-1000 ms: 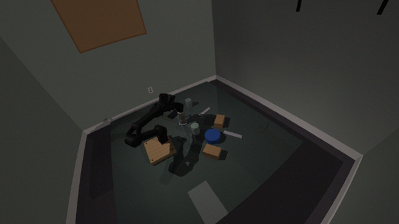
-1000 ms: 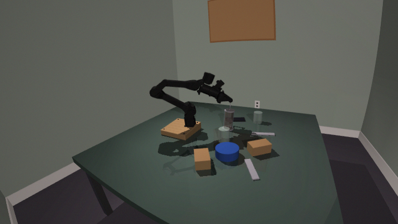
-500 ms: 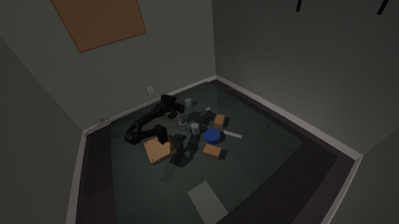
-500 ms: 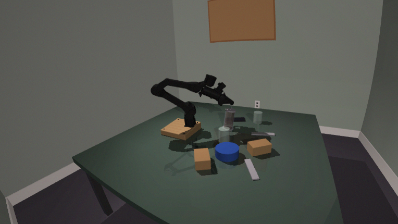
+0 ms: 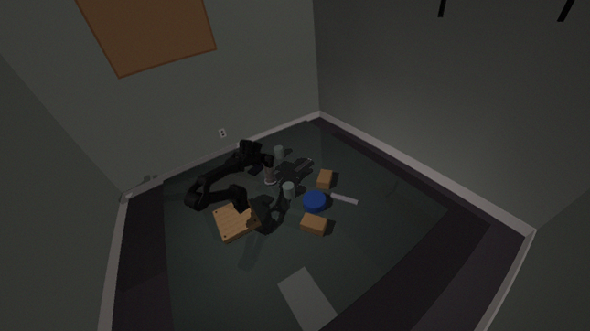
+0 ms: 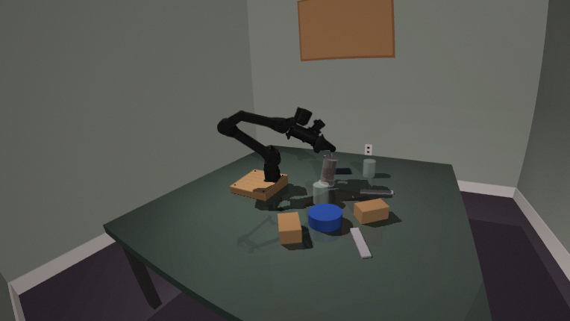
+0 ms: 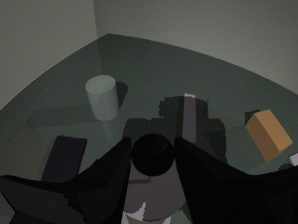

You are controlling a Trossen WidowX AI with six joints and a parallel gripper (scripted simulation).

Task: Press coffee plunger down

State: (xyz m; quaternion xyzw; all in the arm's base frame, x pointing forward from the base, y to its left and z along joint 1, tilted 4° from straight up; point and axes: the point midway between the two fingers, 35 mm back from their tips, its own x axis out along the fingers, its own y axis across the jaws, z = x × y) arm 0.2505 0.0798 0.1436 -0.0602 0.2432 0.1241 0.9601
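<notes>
Right now my gripper tip is 9 cm above the coffee press, 2 cm past it and 1 cm to the right of it. Round my gripper tip: dark flat slab (18 cm below, 17 cm to the left, 1 cm behind); blue disc (33 cm to the right, 16 cm below, 1 cm ahead).
</notes>
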